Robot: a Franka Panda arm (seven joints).
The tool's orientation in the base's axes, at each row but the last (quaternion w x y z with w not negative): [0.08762, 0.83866, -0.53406, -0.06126]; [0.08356, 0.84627, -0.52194, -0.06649]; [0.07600, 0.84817, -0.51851, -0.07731]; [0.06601, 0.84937, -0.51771, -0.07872]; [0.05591, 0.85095, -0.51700, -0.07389]
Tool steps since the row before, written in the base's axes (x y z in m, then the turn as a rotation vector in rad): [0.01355, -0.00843, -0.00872, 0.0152, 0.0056, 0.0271]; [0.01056, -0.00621, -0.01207, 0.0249, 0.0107, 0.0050]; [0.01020, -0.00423, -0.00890, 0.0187, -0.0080, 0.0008]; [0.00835, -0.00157, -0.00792, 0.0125, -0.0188, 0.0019]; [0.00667, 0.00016, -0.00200, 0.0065, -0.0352, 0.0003]
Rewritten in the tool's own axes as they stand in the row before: [0.01344, -0.01035, 0.00655, 0.0011, -0.0100, -0.0299]; [0.01057, -0.00902, 0.01013, 0.0014, -0.0254, -0.0106]; [0.00883, -0.00881, 0.00676, 0.0155, -0.0125, -0.0043]; [0.00569, -0.00808, 0.00611, 0.0222, -0.0019, -0.0038]; [0.00303, -0.00623, 0.00074, 0.0342, 0.0105, -0.0008]
